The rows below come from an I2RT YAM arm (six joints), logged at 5 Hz.
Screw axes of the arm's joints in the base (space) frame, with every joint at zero. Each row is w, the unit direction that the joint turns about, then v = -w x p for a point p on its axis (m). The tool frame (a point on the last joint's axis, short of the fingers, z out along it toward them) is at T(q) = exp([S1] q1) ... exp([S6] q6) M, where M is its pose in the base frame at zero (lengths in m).
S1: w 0 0 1 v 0.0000 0.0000 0.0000
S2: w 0 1 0 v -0.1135 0.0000 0.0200
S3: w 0 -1 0 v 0.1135 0.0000 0.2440
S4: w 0 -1 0 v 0.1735 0.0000 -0.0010
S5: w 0 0 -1 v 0.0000 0.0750 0.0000
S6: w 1 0 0 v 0.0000 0.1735 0.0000
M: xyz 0.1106 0.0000 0.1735 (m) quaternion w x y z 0.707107 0 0.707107 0
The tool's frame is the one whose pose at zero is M.
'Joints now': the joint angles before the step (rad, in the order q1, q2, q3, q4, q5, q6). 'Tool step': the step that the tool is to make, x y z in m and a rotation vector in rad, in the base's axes. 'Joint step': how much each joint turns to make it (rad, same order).
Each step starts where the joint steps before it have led.
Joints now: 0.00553, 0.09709, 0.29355, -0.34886, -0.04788, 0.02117
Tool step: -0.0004, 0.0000, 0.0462, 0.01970, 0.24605, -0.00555
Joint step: -0.00018, 0.23226, 0.28619, -0.29883, -0.00054, 0.02168
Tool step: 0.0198, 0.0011, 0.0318, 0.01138, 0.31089, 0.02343
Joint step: 0.00053, 0.28653, 0.25759, -0.28195, -0.02628, -0.00085
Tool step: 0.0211, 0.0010, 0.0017, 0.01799, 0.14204, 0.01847
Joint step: -0.00052, 0.14557, 0.07176, -0.06814, -0.02669, 0.00002
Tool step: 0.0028, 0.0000, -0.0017, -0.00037, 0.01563, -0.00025
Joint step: -0.00001, 0.01488, 0.00035, -0.00110, 0.00037, -0.00001
